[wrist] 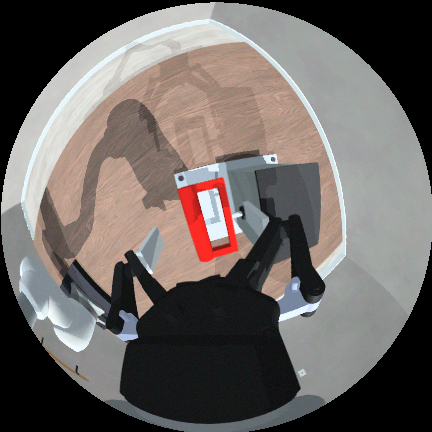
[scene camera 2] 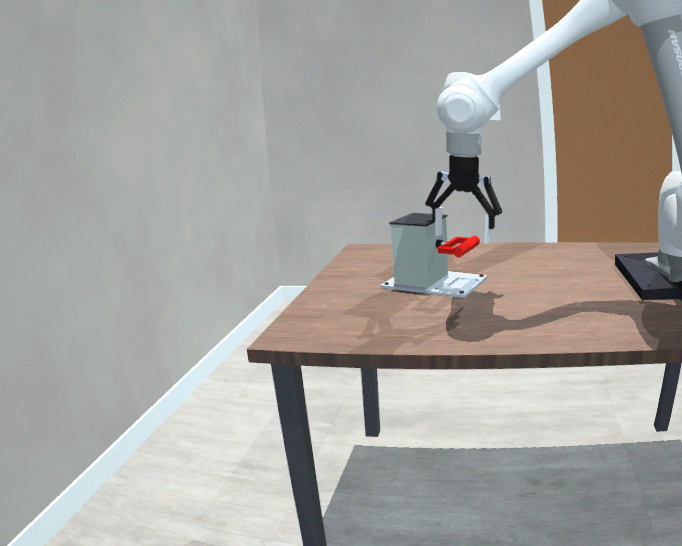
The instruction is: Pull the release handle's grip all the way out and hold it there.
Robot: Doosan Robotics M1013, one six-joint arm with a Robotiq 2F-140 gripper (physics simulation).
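The red release handle (scene camera 2: 467, 246) (wrist: 196, 227) is a rectangular loop with a thick round grip bar on its outer side. It stands out sideways from the grey-green box (scene camera 2: 418, 255) (wrist: 290, 200) on a short shaft, with a gap between loop and box. My gripper (scene camera 2: 463, 225) (wrist: 200, 223) is open and empty, pointing down, with its fingertips a little above the handle's level. In the wrist view the right finger is near the shaft, beside the box, and the left finger is out past the grip bar. The fingers' exact distance from the handle is hard to tell.
The box has a dark lid and stands on a pale base plate (scene camera 2: 474, 281) (wrist: 200, 175) with screws at its corners. The plate lies on the wooden table (scene camera 2: 318, 329) (wrist: 150, 185). The arm's dark mount (scene camera 2: 634, 275) is at the right in the scene view. Grey walls stand behind.
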